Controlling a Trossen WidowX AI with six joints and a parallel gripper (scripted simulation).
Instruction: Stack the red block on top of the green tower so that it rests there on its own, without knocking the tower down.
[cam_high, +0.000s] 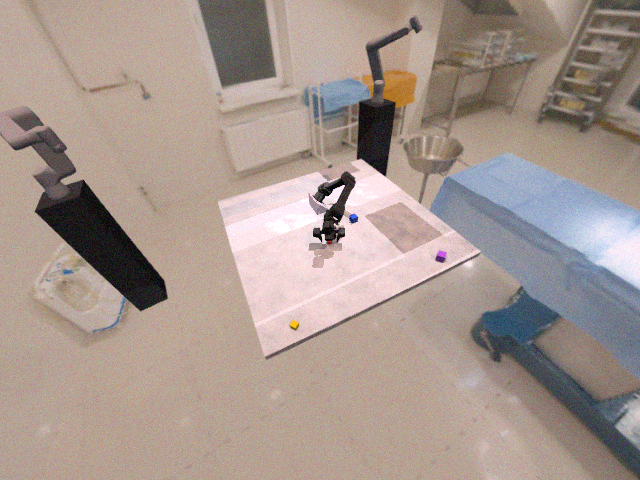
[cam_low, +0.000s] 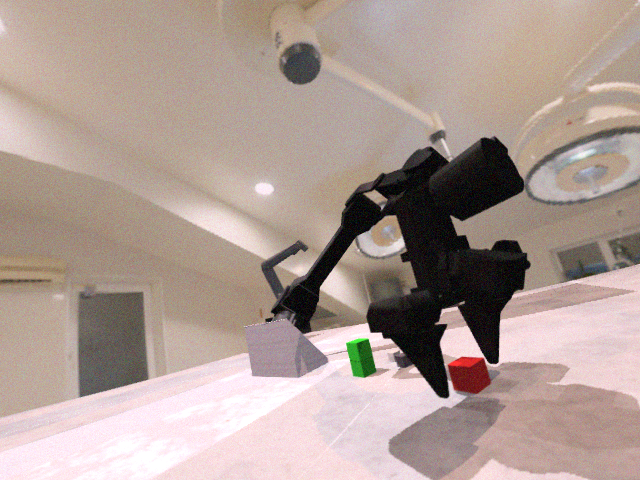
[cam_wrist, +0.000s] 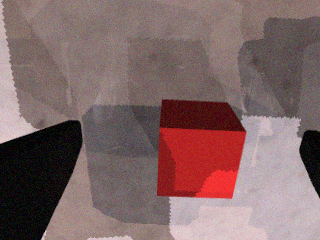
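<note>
My gripper tip is 10 cm to the right of the dark cube and 9 cm past it. Also, from my gripper tip: white cube 14 cm to the left, 12 cm behind; then red block 1 cm above; then blue cube 25 cm to the left, 8 cm behind, 1 cm above.
</note>
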